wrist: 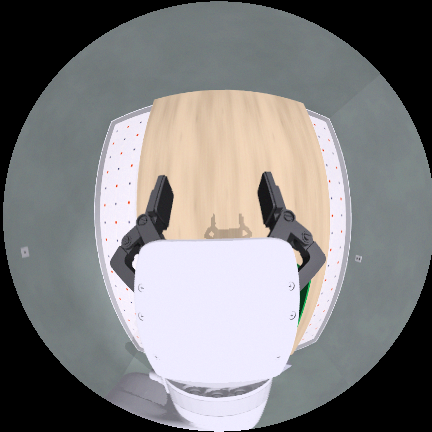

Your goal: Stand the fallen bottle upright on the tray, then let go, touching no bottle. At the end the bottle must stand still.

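Places are measured from the arm's base along level axes (x right, y ahead, z up), in metres.
Where they show: gripper, fingertip midpoint: [214, 181].
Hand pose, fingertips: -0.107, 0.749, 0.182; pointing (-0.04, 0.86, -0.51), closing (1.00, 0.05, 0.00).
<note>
After its pixels a point has its place, as x, y, z.
My gripper [214, 181] {-0.107, 0.749, 0.182} is open, with its two dark fingers wide apart and nothing between them. It hangs above the light wooden table top [225, 130] {-0.083, 1.054, -0.187}, and its small shadow falls on the wood just below the fingers. The bottle and the tray do not show in the wrist view; the white gripper body may hide them, so I cannot tell how the bottle lies or stands.
A thin part of a green object [304, 300] {0.172, 0.454, -0.013} shows at the right edge of the gripper body, the rest hidden behind it. A white dotted board [116, 185] with a grey rim extends past both sides of the wood. Grey floor lies around it.
</note>
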